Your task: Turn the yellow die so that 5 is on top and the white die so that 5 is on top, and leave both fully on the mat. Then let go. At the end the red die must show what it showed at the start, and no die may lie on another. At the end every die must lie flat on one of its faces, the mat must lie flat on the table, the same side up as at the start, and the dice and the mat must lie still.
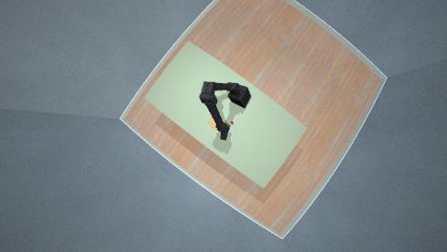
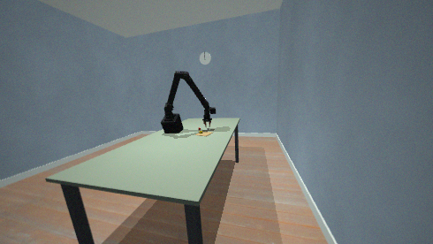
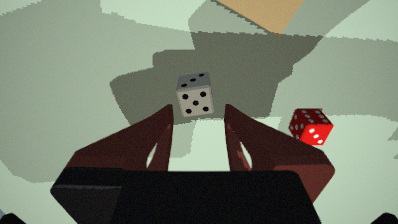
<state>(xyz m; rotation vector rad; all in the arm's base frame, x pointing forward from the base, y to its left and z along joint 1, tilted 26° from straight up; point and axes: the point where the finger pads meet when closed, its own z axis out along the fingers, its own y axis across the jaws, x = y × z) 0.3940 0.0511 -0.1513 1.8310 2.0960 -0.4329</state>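
My hand is 30 mm above the white die. From my hand the other things lie so: tan mat 140 mm to the right, 40 mm below, 10 mm behind; then red die 110 mm behind, 30 mm below, 20 mm to the left; then yellow die 140 mm to the right, 40 mm behind, 30 mm below.
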